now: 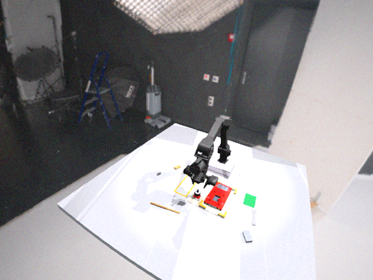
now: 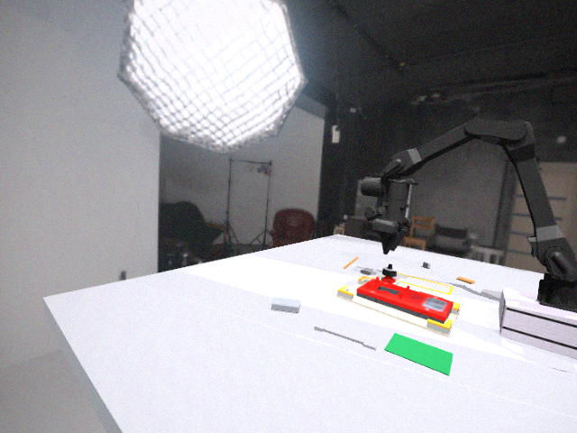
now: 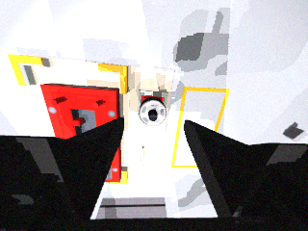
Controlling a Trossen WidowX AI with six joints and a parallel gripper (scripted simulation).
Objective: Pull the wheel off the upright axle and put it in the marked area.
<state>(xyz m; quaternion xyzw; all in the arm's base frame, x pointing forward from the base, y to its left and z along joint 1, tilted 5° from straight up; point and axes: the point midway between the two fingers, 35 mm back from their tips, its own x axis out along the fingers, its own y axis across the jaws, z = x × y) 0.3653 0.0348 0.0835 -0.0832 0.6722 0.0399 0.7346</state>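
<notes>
Now: gripper tip 10 mm past the dark wheel and 60 mm above it. From my gripper tip the other things lie so: grey block 50 mm ahead, 350 mm to the left, 90 mm below; green patch 210 mm behind, 260 mm to the left, 90 mm below; thin orange stick 180 mm ahead, 80 mm to the right, 90 mm below.
</notes>
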